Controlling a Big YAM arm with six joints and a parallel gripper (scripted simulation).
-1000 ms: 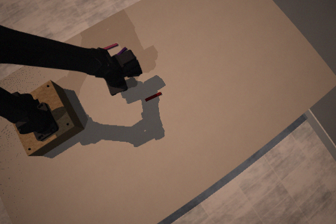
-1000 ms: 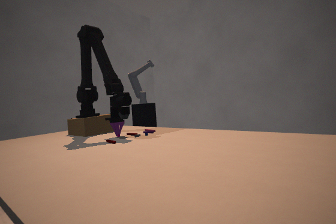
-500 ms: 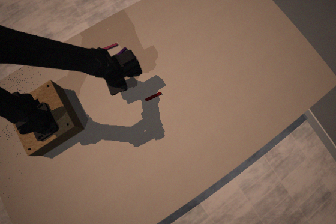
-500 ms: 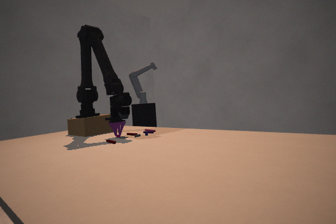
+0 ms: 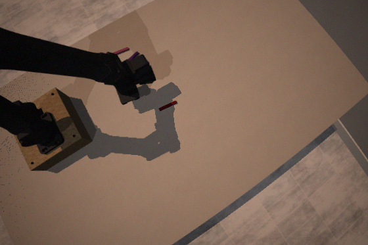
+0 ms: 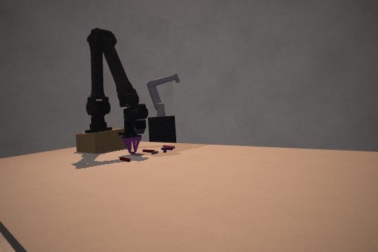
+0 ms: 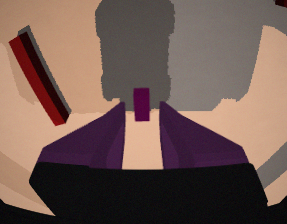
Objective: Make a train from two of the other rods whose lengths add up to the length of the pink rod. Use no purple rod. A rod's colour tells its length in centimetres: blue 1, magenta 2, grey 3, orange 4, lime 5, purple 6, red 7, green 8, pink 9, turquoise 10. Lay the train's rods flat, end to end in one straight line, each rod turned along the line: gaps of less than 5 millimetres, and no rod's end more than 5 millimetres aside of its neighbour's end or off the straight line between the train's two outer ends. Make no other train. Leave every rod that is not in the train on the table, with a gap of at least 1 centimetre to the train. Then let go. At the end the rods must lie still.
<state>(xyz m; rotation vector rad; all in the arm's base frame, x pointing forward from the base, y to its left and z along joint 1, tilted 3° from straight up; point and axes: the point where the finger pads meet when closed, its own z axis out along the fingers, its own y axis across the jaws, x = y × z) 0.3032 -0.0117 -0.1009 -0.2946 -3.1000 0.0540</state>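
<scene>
The magenta rod lies 1 cm below my hand. The rest, counted from my hand: grey rod (10 cm ahead, 4 cm to the left, 1 cm below); purple rod (8 cm ahead, 14 cm to the left, 1 cm below); blue rod (12 cm ahead, 9 cm to the left, 1 cm below).
</scene>
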